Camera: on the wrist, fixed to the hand. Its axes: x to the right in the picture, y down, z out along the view.
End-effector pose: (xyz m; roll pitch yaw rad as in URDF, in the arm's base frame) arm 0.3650 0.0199 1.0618 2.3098 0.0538 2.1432
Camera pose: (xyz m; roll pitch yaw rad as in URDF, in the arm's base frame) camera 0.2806 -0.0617 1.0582 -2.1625 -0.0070 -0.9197
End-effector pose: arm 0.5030 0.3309 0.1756 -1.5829 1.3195 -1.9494
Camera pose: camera 0.4005 0.2922 0.2179 2.0443 -1.2858 0.8692
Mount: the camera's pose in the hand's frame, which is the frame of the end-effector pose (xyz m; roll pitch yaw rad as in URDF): -0.0226 -0.0811 -0.0819 0.1505 -0.0896 3.1230
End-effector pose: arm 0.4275 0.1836 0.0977 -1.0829 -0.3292 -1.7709
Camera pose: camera 0.3257 0.2370 0.1219 1.2040 0.3023 1.2787
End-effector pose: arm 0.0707 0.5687 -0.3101 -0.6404 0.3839 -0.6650
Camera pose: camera -0.0212 0.4959 -0.3176 0.8205 -0.4437 2.4009
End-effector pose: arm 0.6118 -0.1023 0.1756 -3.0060 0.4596 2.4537
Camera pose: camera 0.5519 -0.1427 0.2682 -3.1302 -0.3683 -0.6812
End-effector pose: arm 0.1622 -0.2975 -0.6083 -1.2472 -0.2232 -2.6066
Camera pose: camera 0.1381 -0.1915 -0.5637 1.3768 0.2114 0.4421
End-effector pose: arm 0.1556 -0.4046 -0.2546 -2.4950 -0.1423 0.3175
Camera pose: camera 0.1142 -0.4020 -0.1447 2.6373 0.2249 -2.8642
